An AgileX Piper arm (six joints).
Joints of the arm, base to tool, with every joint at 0 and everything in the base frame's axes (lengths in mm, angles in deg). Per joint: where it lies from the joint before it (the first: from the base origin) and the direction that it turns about. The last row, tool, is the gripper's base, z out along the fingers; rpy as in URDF.
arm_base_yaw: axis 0 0 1 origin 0 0 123
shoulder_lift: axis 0 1 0 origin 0 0 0
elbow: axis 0 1 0 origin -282.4 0 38.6
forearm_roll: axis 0.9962 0 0.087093 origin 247.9 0 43.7
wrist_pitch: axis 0 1 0 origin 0 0 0
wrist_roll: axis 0.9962 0 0.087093 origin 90.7 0 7.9
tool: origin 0 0 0 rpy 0 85 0
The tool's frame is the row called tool.
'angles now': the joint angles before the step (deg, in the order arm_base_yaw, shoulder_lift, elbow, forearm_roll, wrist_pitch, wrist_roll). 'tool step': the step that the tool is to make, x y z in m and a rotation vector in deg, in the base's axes. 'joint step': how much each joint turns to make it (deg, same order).
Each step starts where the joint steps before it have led.
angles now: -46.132, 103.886, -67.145, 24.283, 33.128, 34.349
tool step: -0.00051, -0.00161, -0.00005, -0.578, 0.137, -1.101
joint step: 0.000, 0.008, 0.017, -1.338, -0.797, 1.775
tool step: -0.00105, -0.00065, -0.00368, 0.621, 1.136, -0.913
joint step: -0.003, 0.452, 0.016, -1.722, 0.343, 2.223
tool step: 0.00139, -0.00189, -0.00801, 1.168, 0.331, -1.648
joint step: 0.007, 1.293, -0.019, -0.095, -0.580, 1.744
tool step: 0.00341, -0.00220, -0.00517, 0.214, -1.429, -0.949
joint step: -0.007, 1.039, 0.009, 2.504, -1.788, -1.169
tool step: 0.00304, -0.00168, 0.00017, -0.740, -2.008, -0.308
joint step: -0.004, 0.258, 0.011, 3.053, -1.865, -2.422
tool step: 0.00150, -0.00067, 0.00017, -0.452, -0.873, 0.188
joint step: 0.008, 0.125, -0.020, 1.600, -0.767, -1.636
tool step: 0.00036, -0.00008, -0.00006, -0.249, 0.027, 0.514
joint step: 0.010, 0.060, -0.061, 0.207, 0.004, -0.737
